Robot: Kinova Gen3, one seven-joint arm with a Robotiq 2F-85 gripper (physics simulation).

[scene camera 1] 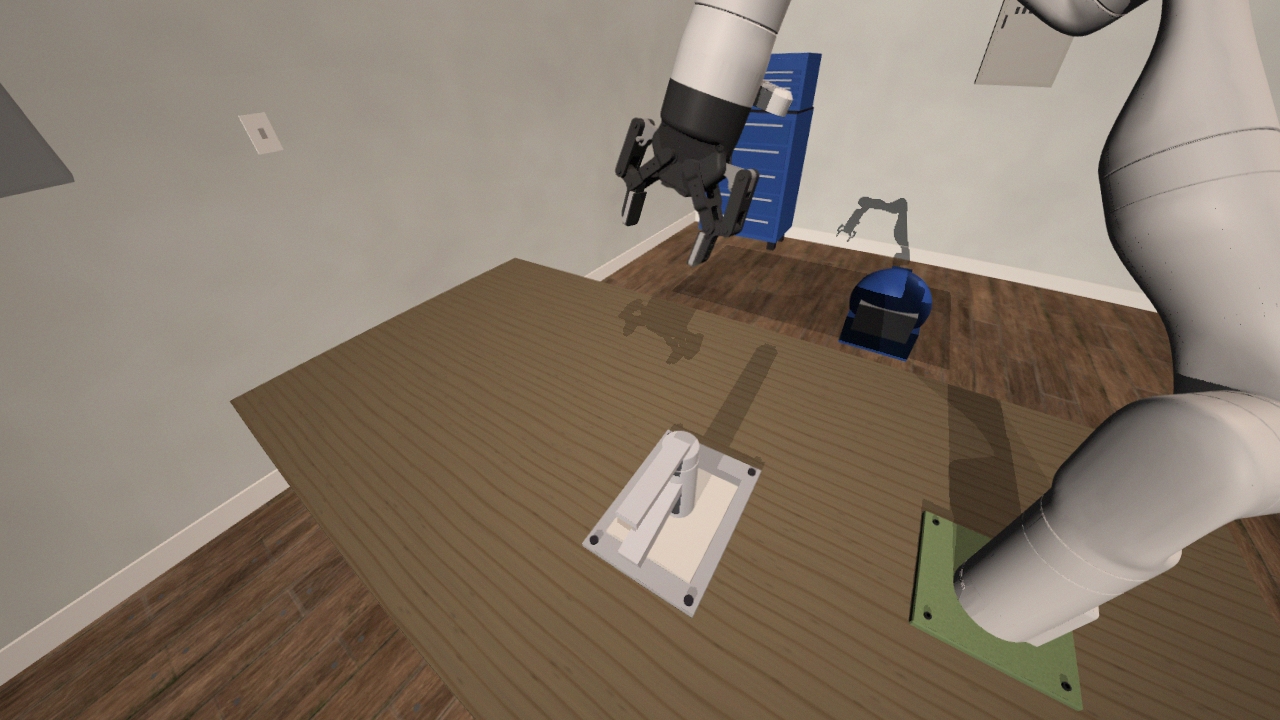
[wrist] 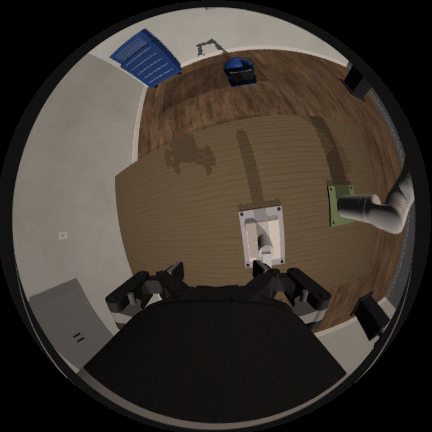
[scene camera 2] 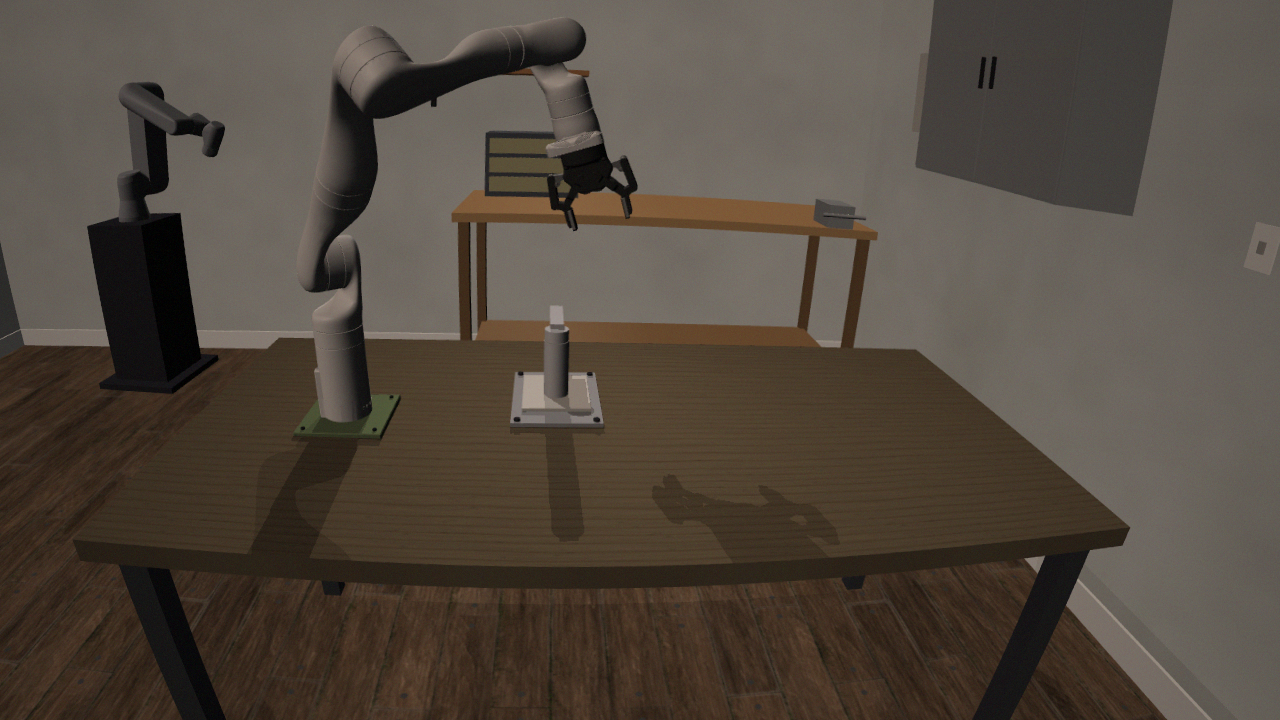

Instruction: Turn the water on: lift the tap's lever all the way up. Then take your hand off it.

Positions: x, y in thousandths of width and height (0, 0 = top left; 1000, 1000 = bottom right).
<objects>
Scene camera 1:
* gripper: 516, 338
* tap lever: 532, 624
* base plate: 536, 830
</objects>
